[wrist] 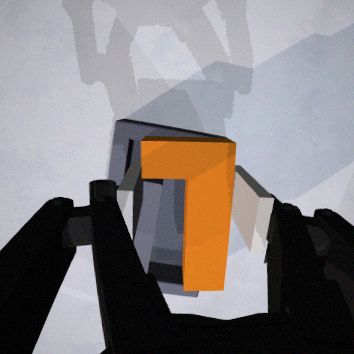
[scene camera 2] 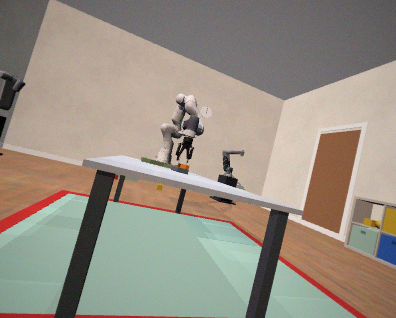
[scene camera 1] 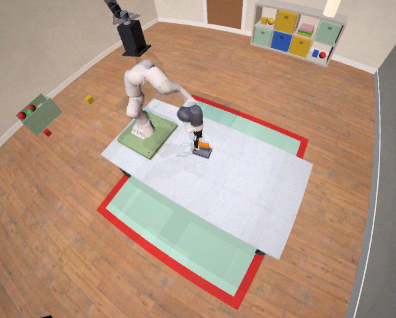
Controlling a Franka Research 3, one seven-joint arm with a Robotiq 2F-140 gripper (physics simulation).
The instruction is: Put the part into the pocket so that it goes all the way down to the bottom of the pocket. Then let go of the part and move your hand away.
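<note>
The orange L-shaped part (scene camera 1: 204, 145) (scene camera 2: 184, 166) (wrist: 207, 220) is held between the pads of my gripper (scene camera 1: 198, 145) (scene camera 2: 184, 162) (wrist: 185, 182), which is shut on it. The dark grey block with the pocket (scene camera 1: 201, 153) (scene camera 2: 179, 170) (wrist: 117, 150) is on the table below. In the wrist view the part is over the block's right side, covers much of its right rim and is turned slightly relative to it. Pocket openings show left of the part's long leg. The part looks above the block; the exact gap and the pocket's right side are hidden.
The white table (scene camera 1: 240, 185) (scene camera 2: 135, 170) carries the block and the arm's green base plate (scene camera 1: 162, 131) (scene camera 2: 156, 162). A mint mat with a red border (scene camera 1: 165, 265) lies under the table. A shelf unit, a green bin and a second robot on a black stand are away from the table.
</note>
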